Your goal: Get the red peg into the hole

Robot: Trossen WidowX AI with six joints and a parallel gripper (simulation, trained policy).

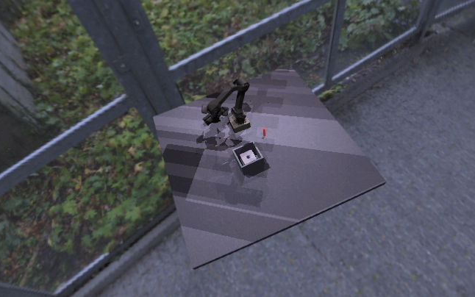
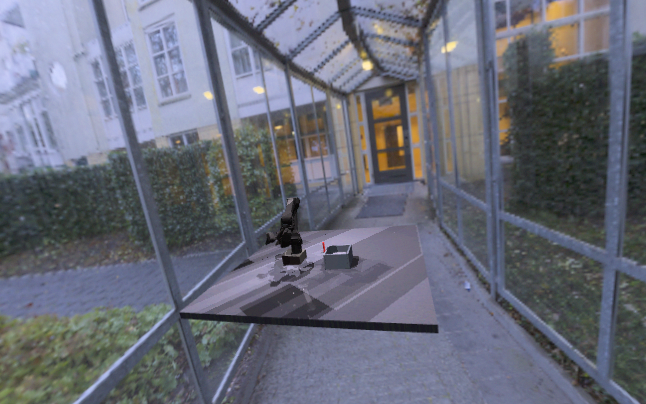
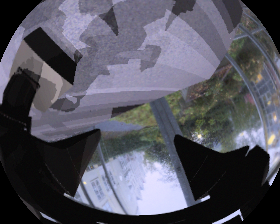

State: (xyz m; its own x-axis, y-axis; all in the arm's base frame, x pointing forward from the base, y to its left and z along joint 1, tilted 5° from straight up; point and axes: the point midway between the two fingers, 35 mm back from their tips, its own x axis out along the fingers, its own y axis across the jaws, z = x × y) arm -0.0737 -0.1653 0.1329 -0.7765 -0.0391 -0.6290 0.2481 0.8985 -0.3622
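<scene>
My gripper tip is now 290 mm to the right of the red peg, 250 mm short of it and 140 mm above it. From my gripper tip the other things lie so: pale plate (420 mm ahead, 140 mm below, 110 mm to the left); grey box (420 mm ahead, 150 mm below, 110 mm to the left).
</scene>
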